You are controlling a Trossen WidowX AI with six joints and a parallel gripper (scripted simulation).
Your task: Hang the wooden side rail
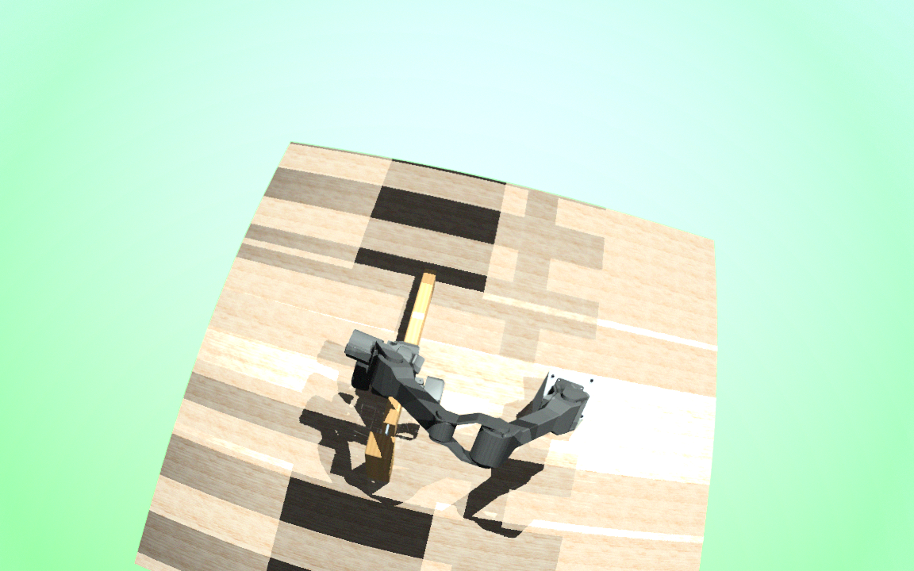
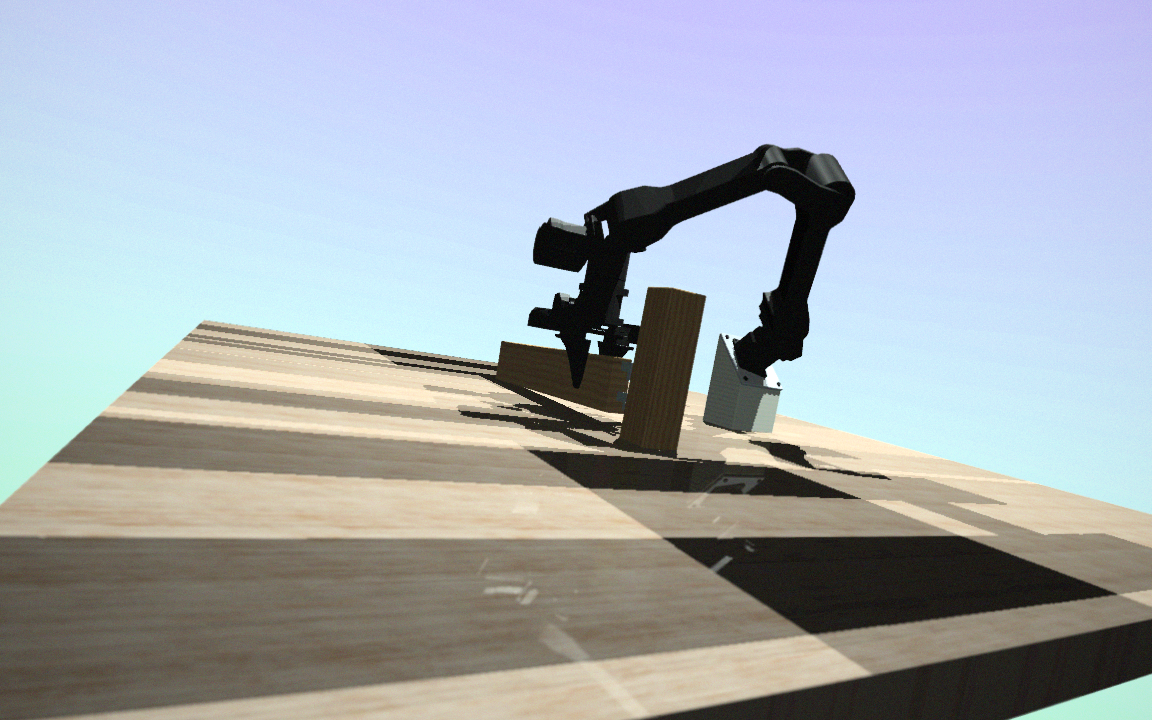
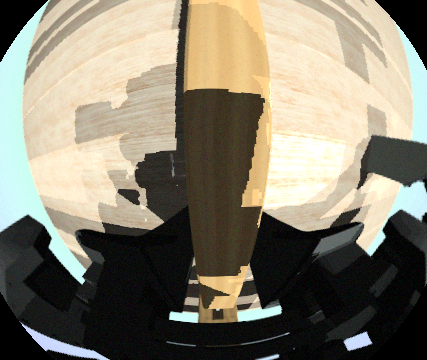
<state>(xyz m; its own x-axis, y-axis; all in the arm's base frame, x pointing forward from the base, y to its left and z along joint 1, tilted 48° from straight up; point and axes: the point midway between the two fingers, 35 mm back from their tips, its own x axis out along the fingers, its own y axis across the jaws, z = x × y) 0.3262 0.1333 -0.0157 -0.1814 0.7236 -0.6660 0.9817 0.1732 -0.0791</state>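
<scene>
Now: gripper tip 10 mm past the upright headboard post, 160 mm to the right of it and 40 mm below it.
</scene>
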